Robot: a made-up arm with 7 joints.
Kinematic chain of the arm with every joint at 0, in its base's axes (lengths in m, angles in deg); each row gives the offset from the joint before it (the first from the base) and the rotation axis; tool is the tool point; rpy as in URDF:
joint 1: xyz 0 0 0.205 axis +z
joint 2: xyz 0 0 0 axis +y
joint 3: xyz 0 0 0.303 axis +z
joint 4: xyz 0.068 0 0 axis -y
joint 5: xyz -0.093 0 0.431 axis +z
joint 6: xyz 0 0 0 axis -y
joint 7: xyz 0.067 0 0 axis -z
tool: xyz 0 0 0 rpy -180 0 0
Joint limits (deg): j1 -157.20..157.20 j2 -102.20..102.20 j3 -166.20..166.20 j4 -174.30..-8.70 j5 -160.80..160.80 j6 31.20..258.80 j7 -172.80..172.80
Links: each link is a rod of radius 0.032 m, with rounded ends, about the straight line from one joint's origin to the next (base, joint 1, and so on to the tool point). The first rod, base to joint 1, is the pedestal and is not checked.
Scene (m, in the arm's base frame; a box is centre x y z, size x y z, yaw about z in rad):
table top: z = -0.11
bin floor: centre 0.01 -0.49 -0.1 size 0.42 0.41 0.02 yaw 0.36
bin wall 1: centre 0.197 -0.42 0 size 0.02 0.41 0.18 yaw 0.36
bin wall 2: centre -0.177 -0.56 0 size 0.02 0.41 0.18 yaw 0.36
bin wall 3: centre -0.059 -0.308 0 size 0.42 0.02 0.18 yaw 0.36
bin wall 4: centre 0.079 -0.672 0 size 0.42 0.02 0.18 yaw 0.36
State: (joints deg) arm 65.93 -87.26 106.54 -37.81 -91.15 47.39 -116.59
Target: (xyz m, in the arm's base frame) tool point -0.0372 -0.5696 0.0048
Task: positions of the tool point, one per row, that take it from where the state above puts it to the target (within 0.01 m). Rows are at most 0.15 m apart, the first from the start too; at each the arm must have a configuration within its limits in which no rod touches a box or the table.
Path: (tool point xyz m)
1: -0.4929 -0.5931 0.2724
2: -0.4035 -0.6129 0.3020
3: -0.2972 -0.6208 0.2965
4: -0.1728 -0.6106 0.2675
5: -0.0372 -0.5696 0.2286
6: -0.0280 -0.5823 0.1257
7: -0.0372 -0.5696 0.0048

